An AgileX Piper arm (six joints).
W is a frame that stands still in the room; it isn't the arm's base.
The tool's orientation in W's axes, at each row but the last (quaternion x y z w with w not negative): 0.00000, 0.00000, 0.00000, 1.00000; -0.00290, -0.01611, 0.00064, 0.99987; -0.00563, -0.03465, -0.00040, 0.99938; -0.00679, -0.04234, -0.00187, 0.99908; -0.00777, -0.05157, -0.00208, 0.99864; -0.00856, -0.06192, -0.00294, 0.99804; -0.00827, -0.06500, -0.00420, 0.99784; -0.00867, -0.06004, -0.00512, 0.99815; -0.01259, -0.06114, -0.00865, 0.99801
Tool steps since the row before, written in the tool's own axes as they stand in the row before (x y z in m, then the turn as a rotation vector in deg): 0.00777, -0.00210, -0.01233, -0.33, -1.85, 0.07; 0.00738, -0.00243, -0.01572, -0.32, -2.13, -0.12; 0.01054, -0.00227, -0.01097, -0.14, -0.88, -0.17; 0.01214, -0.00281, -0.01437, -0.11, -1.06, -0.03; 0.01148, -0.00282, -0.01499, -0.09, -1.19, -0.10; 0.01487, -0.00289, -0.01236, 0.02, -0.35, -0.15; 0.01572, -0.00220, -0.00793, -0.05, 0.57, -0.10; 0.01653, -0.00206, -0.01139, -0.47, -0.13, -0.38; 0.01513, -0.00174, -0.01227, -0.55, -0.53, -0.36
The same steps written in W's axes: 0.00777, -0.00210, -0.01233, -0.33, -1.85, 0.07; 0.00789, -0.00251, -0.01546, -0.31, -2.13, -0.12; 0.01127, -0.00240, -0.01019, -0.13, -0.88, -0.17; 0.01330, -0.00305, -0.01325, -0.11, -1.06, -0.02; 0.01295, -0.00309, -0.01368, -0.09, -1.19, -0.09; 0.01626, -0.00318, -0.01038, 0.04, -0.35, -0.14; 0.01659, -0.00245, -0.00579, -0.03, 0.57, -0.11; 0.01775, -0.00242, -0.00929, -0.42, -0.13, -0.43; 0.01648, -0.00230, -0.01028, -0.51, -0.53, -0.41
